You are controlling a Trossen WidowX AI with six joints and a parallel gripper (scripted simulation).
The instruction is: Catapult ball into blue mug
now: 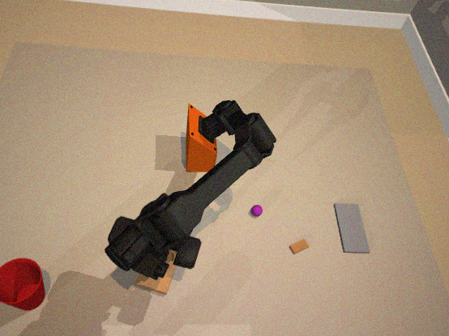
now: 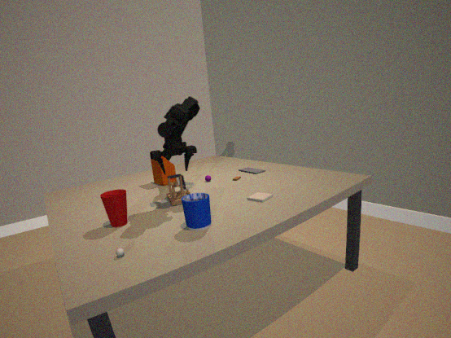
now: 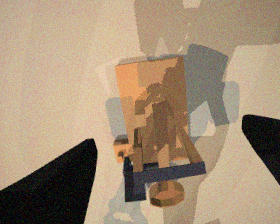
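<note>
Right now my gripper tip is 20 cm past the purple ball, 26 cm to the right of it and 11 cm above it. The rest, counted from my gripper tip: blue mug (28 cm ahead, 7 cm to the right, 10 cm below); red cup (6 cm ahead, 28 cm to the right, 10 cm below); wooden catapult (7 cm behind, 4 cm to the left, 8 cm below).
</note>
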